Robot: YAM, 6 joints.
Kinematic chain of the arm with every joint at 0, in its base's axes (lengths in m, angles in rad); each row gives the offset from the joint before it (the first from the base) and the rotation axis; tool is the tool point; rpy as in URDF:
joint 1: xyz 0 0 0.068 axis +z
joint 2: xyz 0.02 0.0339 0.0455 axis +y
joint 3: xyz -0.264 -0.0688 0 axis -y
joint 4: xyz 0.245 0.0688 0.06 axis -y
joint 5: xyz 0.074 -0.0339 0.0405 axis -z
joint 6: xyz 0.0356 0 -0.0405 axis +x
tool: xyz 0 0 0 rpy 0 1.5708 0
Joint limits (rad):
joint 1: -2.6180..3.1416
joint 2: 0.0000..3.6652
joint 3: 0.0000..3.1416
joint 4: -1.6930..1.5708
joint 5: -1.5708..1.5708
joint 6: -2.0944..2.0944
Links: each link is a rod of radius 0.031 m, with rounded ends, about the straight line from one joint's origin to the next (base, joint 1, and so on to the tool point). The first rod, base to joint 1, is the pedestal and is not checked.
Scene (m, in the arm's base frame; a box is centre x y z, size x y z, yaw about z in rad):
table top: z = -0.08
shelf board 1: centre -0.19 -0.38 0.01 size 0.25 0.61 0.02 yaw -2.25
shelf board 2: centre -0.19 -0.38 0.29 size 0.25 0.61 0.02 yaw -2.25
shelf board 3: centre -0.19 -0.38 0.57 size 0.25 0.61 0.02 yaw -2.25
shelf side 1: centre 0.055 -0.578 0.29 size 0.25 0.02 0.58 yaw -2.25
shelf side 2: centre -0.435 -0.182 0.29 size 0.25 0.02 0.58 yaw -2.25
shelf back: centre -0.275 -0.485 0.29 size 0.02 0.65 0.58 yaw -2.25
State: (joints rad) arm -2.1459 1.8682 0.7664 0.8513 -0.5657 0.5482
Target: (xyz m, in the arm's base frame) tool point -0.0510 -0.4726 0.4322
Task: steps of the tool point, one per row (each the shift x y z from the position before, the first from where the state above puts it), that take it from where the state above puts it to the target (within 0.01 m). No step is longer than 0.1 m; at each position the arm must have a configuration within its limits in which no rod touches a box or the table.
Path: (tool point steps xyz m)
1: 0.0368 0.0414 0.0100
2: 0.0353 0.0439 0.0000
3: 0.0328 0.0447 -0.0100
4: 0.0213 -0.0574 0.0615
5: 0.0427 -0.0403 0.0700
6: 0.0551 -0.0159 0.0752
7: 0.0564 0.0116 0.0768
8: -0.0334 -0.0694 0.0133
9: -0.0506 -0.0641 -0.0001
10: -0.0663 -0.0526 -0.0132

